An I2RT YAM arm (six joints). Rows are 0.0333 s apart.
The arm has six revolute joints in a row. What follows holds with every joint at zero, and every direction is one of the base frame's.
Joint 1 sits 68 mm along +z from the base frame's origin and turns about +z.
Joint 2 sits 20 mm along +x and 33.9 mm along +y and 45.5 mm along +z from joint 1 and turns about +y.
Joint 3 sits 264 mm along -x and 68.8 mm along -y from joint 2 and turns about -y.
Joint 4 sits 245 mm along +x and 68.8 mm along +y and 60 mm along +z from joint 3 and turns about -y.
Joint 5 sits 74 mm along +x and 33.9 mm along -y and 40.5 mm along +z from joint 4 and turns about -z.
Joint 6 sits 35.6 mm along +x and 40.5 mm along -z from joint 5 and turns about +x.
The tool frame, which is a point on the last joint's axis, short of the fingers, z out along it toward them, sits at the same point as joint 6; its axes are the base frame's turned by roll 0, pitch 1.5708 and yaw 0 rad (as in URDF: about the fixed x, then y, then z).
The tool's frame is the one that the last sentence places.
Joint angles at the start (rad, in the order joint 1, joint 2, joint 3, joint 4, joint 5, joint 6):
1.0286, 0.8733, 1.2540, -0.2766, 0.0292, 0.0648
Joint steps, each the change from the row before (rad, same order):
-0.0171, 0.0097, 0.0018, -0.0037, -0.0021, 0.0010
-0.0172, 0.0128, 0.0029, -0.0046, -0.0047, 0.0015
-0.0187, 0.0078, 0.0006, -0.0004, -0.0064, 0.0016
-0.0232, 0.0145, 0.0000, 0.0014, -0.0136, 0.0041
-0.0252, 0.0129, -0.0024, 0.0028, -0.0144, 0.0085
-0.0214, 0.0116, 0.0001, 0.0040, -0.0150, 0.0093
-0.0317, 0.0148, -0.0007, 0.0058, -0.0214, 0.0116
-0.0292, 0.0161, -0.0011, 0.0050, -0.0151, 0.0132
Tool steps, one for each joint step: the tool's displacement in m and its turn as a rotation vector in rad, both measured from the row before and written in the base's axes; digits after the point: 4 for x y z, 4 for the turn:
0.0041, 0.0013, -0.0013, -0.0094, 0.0067, -0.0149
0.0046, 0.0020, -0.0015, -0.0116, 0.0087, -0.0124
0.0040, 0.0006, -0.0010, -0.0057, 0.0051, -0.0122
0.0059, 0.0022, -0.0021, -0.0089, 0.0101, -0.0094
0.0062, 0.0015, -0.0026, -0.0056, 0.0137, -0.0104
0.0052, 0.0011, -0.0015, -0.0008, 0.0116, -0.0060
0.0074, 0.0007, -0.0021, -0.0010, 0.0148, -0.0099
0.0077, 0.0010, -0.0027, -0.0014, 0.0182, -0.0138

